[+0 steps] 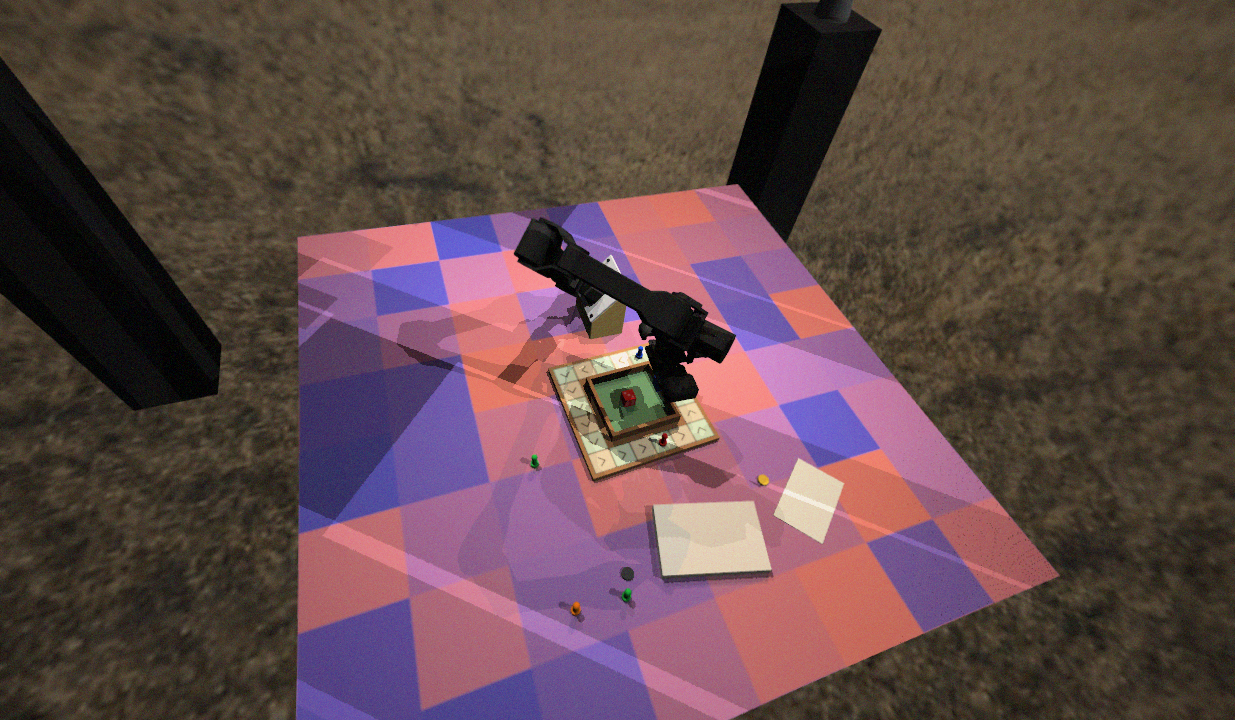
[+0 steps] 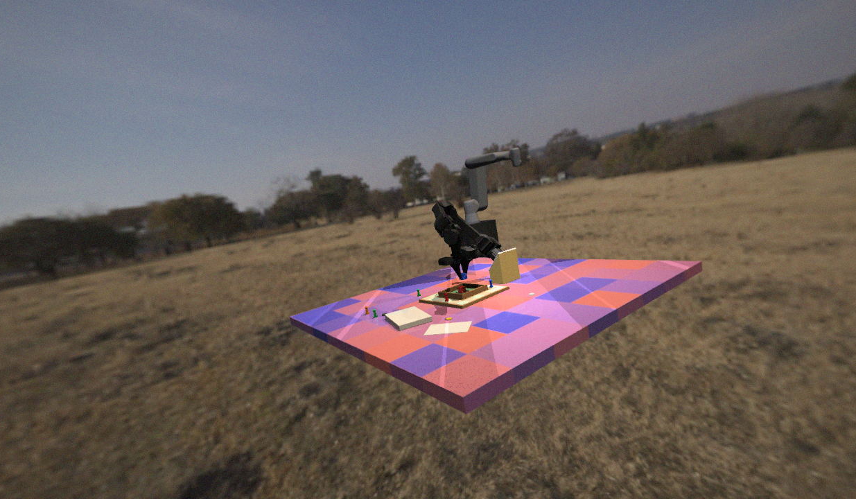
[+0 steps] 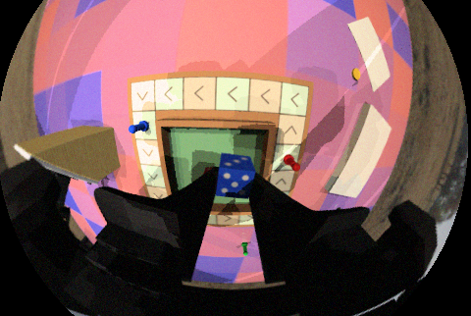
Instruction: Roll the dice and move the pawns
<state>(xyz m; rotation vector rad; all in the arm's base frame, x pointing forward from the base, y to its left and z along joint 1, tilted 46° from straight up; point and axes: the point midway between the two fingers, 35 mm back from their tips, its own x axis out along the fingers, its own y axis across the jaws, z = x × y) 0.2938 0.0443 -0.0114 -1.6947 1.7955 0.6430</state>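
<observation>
The red pawn is 90 mm ahead of my gripper tip, 20 mm to the right of it and 70 mm below it. From my gripper tip the other things lie so: blue pawn (140 mm behind, 20 mm to the left, 70 mm below); thick white pad (300 mm ahead, 20 mm to the right, 80 mm below); yellow disc (230 mm ahead, 150 mm to the left, 90 mm below).
</observation>
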